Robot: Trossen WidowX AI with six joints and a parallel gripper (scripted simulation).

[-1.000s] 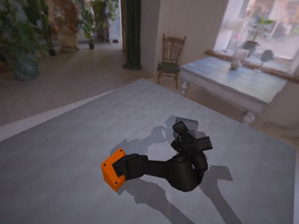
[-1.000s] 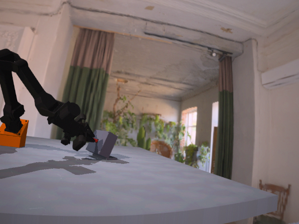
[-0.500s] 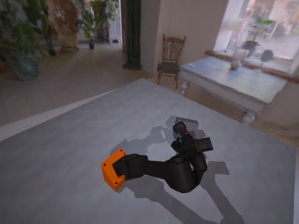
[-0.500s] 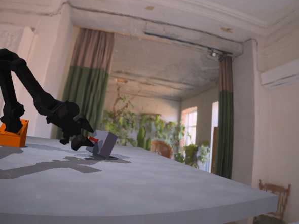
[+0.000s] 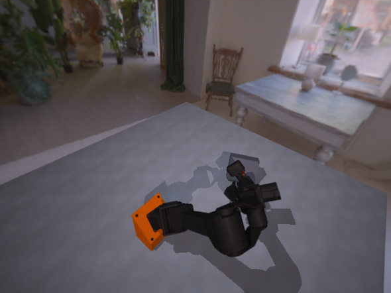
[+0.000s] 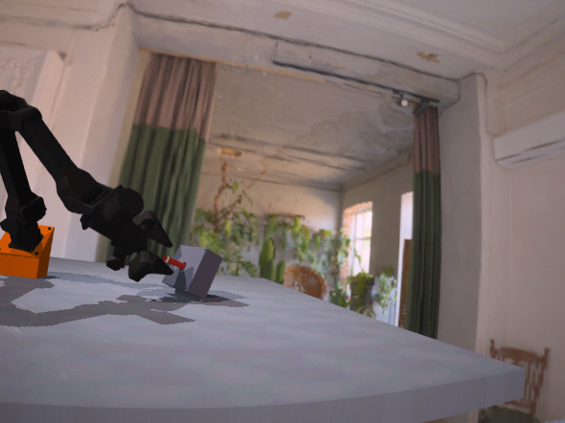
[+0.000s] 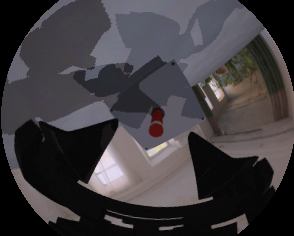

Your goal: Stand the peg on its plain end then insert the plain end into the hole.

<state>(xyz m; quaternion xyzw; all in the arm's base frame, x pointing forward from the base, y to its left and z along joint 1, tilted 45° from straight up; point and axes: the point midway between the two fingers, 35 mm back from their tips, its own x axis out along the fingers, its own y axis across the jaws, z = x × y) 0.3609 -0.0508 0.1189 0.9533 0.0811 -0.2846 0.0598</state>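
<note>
My gripper tip is 1 cm to the right of the red peg and 1 cm above it. The rest, counted from my gripper tip: grey sloped panel 5 cm ahead, 4 cm to the left, 2 cm below.
</note>
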